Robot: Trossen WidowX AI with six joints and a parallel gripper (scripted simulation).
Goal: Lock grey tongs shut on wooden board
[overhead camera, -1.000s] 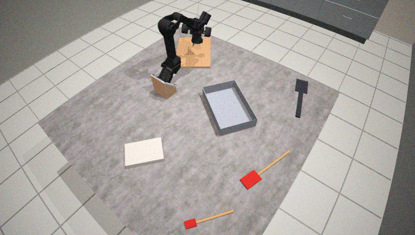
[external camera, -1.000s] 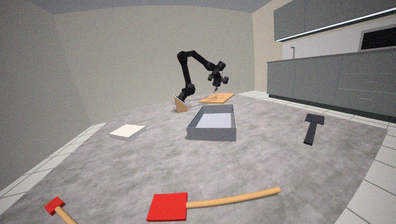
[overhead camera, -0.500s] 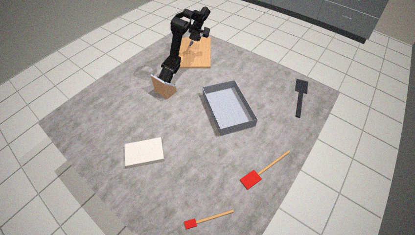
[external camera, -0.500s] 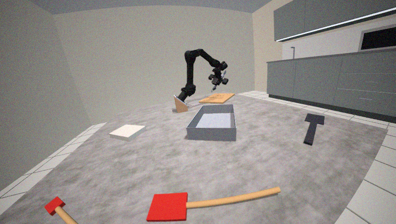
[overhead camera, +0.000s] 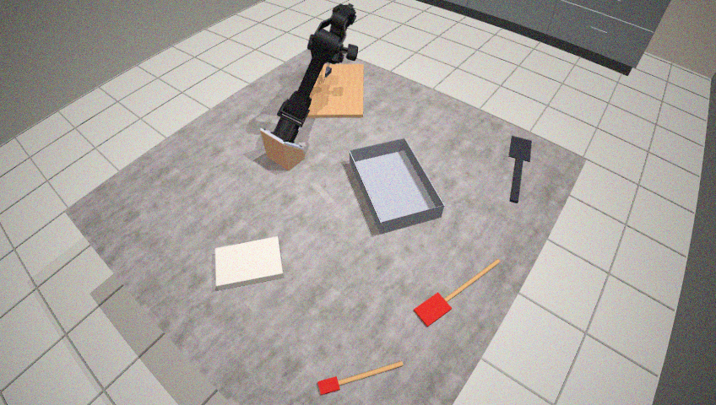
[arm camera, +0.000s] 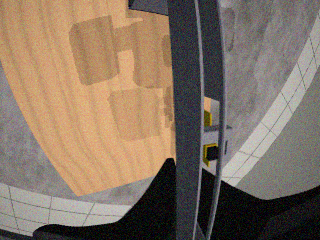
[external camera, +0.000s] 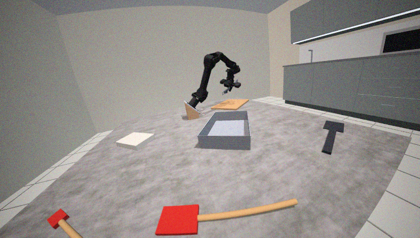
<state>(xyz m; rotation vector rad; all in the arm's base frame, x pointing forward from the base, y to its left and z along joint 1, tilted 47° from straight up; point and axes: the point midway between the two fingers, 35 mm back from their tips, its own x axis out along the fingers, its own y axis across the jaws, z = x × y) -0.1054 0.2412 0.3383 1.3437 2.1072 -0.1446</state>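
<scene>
Right now the yellow lock slider is 3 cm ahead of my gripper tip, 4 cm to the right of it and 3 cm above it. The rest, counted from my gripper tip: grey roasting tin (49 cm ahead, 35 cm to the right, 9 cm below); then black spatula (80 cm ahead, 1 cm to the right, 12 cm below); then wooden board (2 cm ahead, 1 cm to the right, 12 cm below).
</scene>
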